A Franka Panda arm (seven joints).
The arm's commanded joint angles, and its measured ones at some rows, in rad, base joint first. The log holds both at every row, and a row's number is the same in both.
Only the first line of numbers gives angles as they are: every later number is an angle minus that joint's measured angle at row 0.
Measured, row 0: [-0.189, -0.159, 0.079, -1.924, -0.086, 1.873, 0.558]
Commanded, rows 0 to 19: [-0.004, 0.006, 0.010, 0.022, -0.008, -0.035, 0.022]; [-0.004, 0.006, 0.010, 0.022, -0.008, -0.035, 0.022]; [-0.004, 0.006, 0.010, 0.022, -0.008, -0.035, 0.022]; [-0.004, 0.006, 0.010, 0.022, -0.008, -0.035, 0.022]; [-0.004, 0.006, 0.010, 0.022, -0.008, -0.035, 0.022]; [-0.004, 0.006, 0.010, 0.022, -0.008, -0.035, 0.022]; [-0.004, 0.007, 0.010, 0.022, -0.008, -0.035, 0.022]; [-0.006, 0.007, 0.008, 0.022, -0.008, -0.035, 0.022]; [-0.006, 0.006, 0.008, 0.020, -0.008, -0.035, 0.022]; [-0.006, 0.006, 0.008, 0.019, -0.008, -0.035, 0.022]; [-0.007, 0.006, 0.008, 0.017, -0.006, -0.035, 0.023]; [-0.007, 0.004, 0.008, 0.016, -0.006, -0.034, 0.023]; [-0.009, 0.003, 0.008, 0.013, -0.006, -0.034, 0.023]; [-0.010, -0.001, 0.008, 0.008, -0.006, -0.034, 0.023]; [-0.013, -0.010, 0.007, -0.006, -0.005, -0.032, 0.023]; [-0.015, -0.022, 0.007, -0.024, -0.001, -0.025, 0.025]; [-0.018, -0.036, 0.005, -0.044, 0.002, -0.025, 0.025]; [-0.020, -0.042, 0.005, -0.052, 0.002, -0.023, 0.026]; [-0.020, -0.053, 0.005, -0.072, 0.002, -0.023, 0.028]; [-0.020, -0.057, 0.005, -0.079, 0.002, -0.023, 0.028]
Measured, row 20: [-0.008, -0.008, -0.003, -0.023, 0.000, -0.001, 0.004]
